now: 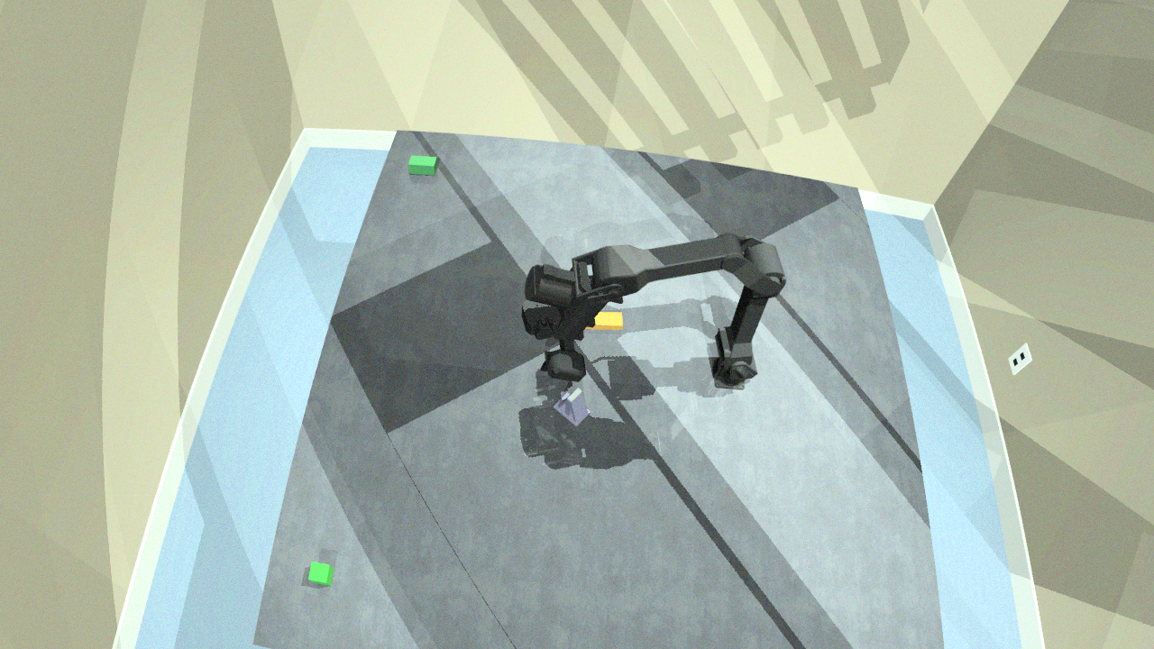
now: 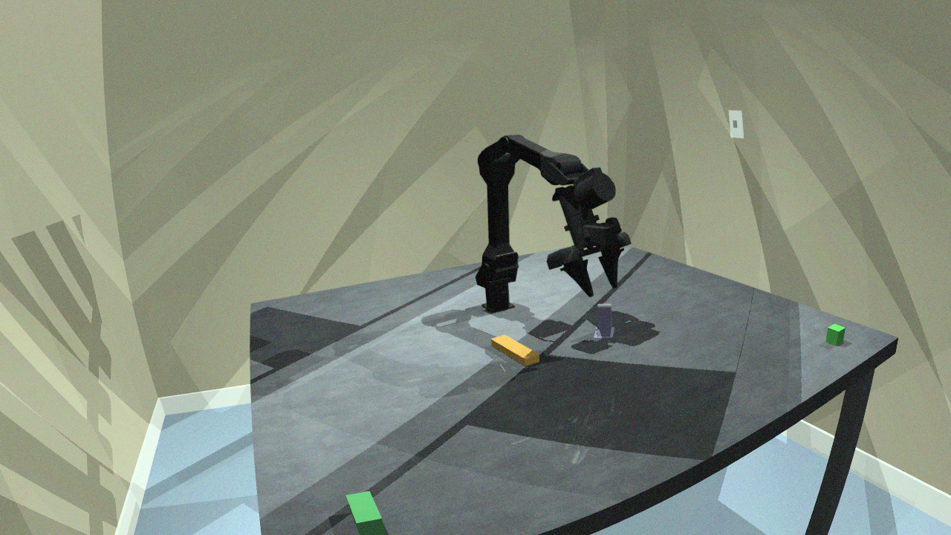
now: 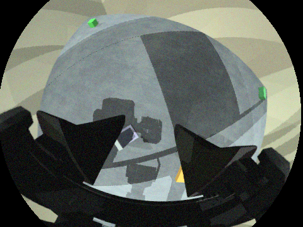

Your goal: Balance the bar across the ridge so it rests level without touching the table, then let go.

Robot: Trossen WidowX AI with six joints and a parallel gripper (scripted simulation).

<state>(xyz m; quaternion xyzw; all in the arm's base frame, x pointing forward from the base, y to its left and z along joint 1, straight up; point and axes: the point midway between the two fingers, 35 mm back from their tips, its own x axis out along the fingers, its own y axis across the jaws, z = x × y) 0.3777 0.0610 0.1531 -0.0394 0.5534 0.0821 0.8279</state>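
Right now the bar is 16 cm to the right of my gripper tip, 11 cm below it and 9 cm behind it.
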